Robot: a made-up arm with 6 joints.
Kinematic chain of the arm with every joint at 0, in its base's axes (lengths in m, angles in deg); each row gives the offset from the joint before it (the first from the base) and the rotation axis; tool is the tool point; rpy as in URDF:
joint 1: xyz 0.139 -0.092 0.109 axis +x
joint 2: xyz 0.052 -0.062 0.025 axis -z
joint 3: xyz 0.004 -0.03 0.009 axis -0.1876 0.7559 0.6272
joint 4: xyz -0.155 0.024 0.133 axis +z
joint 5: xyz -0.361 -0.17 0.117 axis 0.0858 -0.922 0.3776
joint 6: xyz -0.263 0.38 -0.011 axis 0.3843 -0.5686 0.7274
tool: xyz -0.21 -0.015 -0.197 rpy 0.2 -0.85 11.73
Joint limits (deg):
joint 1: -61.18..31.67
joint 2: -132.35..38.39
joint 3: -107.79..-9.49
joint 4: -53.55..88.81
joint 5: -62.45..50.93
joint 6: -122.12..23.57
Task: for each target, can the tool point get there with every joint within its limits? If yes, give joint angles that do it. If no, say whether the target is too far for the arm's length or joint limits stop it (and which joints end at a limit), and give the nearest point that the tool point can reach.
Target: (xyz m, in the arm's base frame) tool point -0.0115 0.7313 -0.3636
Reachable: yes | joints -23.85 -9.11 -82.37 -17.81 -14.98 -25.71
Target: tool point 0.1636 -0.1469 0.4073
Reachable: no: joint limits stop it (at a limit: joint 1, joint 4, joint 5, joint 6) | nearest point 0.1199 -0.0978 0.8494 | short by 0.447 m
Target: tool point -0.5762 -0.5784 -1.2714
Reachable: no: too far | nearest point -0.3223 -0.4475 -0.8051 | short by 0.547 m
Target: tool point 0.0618 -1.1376 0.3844
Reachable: yes | joints -33.49 -110.18 -52.84 43.06 -14.09 -110.00
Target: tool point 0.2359 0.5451 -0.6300
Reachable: yes | joints -50.84 6.09 -65.42 -28.39 5.78 -83.69
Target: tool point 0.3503 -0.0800 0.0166
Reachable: no: joint limits stop it (at a limit: joint 2, joint 4, joint 5, joint 6) | nearest point 0.7033 -0.0443 -0.2584 | short by 0.449 m
